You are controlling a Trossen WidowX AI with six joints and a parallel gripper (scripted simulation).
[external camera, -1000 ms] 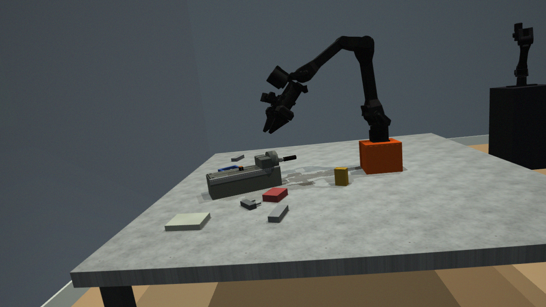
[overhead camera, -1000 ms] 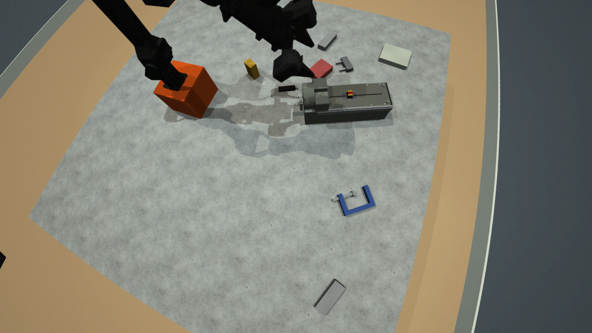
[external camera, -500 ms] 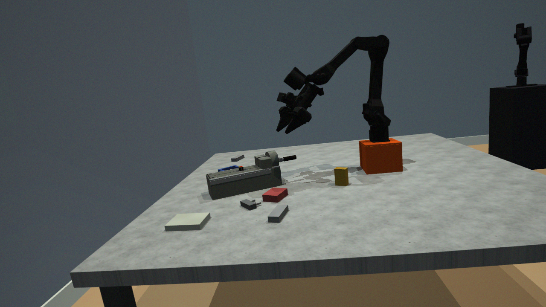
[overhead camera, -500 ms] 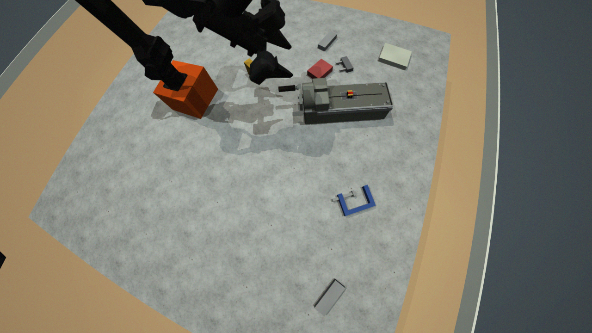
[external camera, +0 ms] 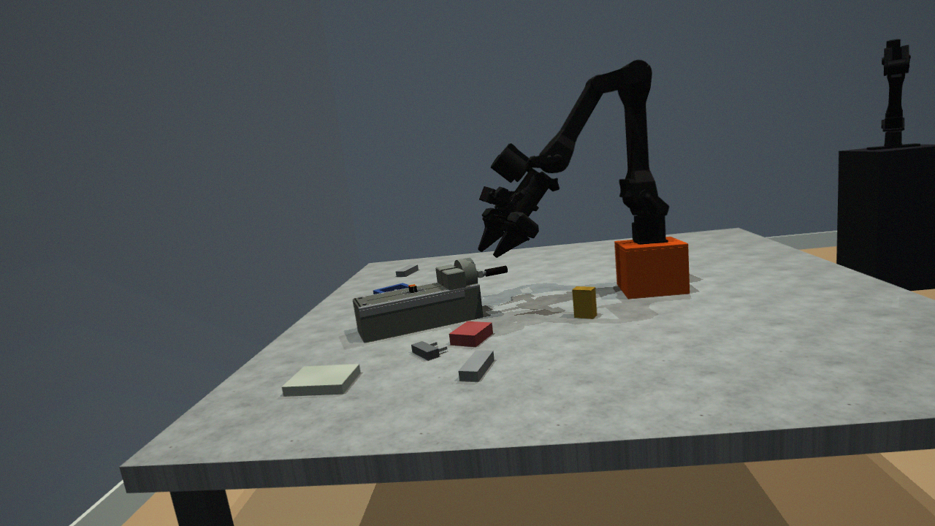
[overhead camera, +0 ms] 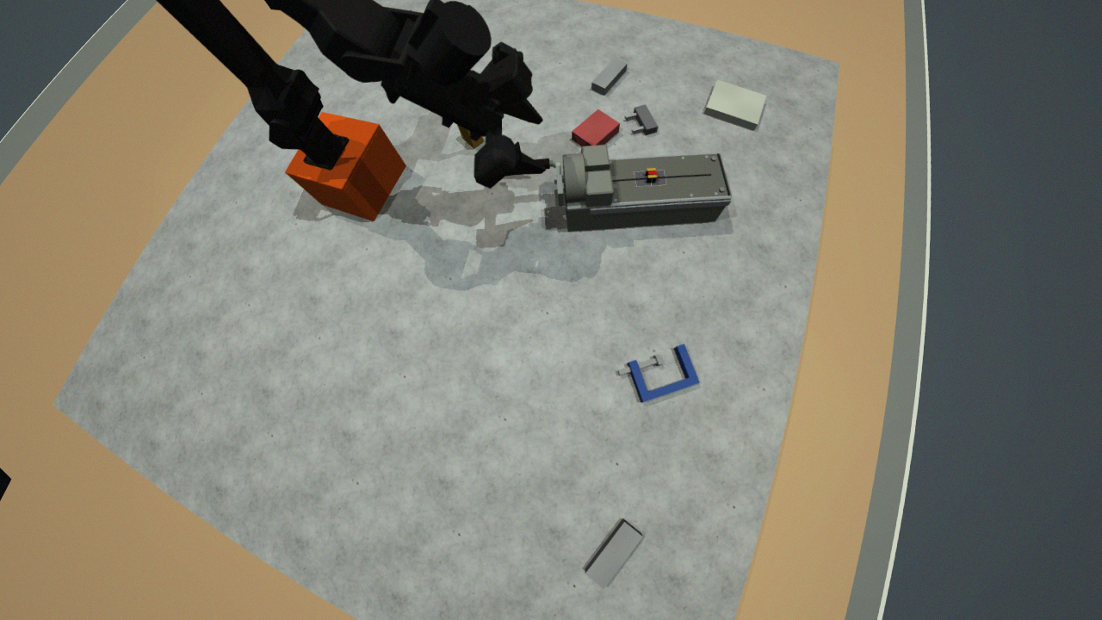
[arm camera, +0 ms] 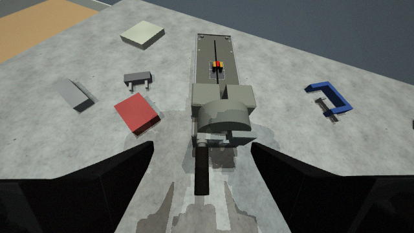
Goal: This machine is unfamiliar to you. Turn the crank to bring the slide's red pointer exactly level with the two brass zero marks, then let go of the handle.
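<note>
Right now the black crank handle is 40 mm below my gripper tip, 20 mm behind it and 10 mm to the right of it. The rest, counted from my gripper tip: red pointer: 160 mm ahead, 50 mm below, 40 mm to the left; yellow block: 190 mm behind, 100 mm below, 80 mm to the left; red block: 160 mm to the left, 120 mm below, 40 mm ahead.
</note>
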